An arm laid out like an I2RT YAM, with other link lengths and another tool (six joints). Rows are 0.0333 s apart.
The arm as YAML. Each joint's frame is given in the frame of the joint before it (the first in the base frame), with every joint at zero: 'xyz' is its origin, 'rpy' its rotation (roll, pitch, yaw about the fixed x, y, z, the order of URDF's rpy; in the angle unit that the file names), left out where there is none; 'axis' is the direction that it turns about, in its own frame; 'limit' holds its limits. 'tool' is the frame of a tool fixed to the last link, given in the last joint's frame.
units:
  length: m
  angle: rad
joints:
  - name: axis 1
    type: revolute
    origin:
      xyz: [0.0, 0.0, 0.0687]
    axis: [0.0, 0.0, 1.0]
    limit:
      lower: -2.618
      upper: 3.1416
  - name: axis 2
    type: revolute
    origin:
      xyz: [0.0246, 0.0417, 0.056]
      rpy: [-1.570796, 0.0, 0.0]
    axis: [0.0, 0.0, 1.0]
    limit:
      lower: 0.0
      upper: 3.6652
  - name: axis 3
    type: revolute
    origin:
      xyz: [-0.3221, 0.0, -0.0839]
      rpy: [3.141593, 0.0, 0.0]
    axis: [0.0, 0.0, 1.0]
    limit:
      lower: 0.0
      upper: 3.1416
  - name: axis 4
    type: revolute
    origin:
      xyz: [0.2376, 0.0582, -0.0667]
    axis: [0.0, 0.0, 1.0]
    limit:
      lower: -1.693
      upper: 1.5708
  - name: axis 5
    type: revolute
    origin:
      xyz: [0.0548, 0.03, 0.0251]
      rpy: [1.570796, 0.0, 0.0]
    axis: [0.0, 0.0, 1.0]
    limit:
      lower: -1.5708
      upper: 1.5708
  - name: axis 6
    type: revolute
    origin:
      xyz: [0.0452, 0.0, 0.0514]
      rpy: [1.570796, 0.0, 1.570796]
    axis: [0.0, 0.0, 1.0]
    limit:
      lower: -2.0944
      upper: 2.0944
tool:
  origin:
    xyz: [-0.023, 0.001, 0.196]
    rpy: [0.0, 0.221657, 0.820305]
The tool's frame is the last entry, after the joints.
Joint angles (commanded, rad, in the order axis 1, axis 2, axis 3, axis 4, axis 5, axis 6), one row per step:
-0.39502, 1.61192, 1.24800, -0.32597, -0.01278, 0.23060
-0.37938, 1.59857, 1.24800, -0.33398, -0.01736, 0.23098
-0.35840, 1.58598, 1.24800, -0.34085, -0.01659, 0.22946
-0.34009, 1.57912, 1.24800, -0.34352, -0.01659, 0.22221
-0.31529, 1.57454, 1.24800, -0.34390, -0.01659, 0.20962
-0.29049, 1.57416, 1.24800, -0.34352, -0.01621, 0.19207
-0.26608, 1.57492, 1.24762, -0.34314, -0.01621, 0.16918
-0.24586, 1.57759, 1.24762, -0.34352, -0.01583, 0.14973
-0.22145, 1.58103, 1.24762, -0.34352, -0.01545, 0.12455
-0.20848, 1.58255, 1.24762, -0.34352, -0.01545, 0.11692
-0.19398, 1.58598, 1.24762, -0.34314, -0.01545, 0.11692
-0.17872, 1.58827, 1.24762, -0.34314, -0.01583, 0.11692
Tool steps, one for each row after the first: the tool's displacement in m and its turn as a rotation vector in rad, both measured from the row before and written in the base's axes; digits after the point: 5 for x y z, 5 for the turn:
0.00026, 0.00947, 0.00464, 0.00095, -0.00615, 0.01894
0.00073, 0.01063, 0.00436, -0.00363, -0.00476, 0.02134
0.00140, 0.00910, 0.00249, -0.00679, -0.00212, 0.02285
0.00263, 0.01201, 0.00183, -0.01074, -0.00100, 0.03264
0.00280, 0.01183, -0.00006, -0.01367, 0.00317, 0.03540
0.00245, 0.01181, -0.00085, -0.01714, 0.00530, 0.03862
0.00191, 0.00969, -0.00168, -0.01426, 0.00656, 0.03203
0.00213, 0.01174, -0.00206, -0.01865, 0.00757, 0.03985
0.00107, 0.00628, -0.00084, -0.00551, 0.00264, 0.01775
0.00145, 0.00695, -0.00151, 0.00061, 0.00299, 0.01450
0.00122, 0.00748, -0.00106, 0.00066, 0.00221, 0.01555

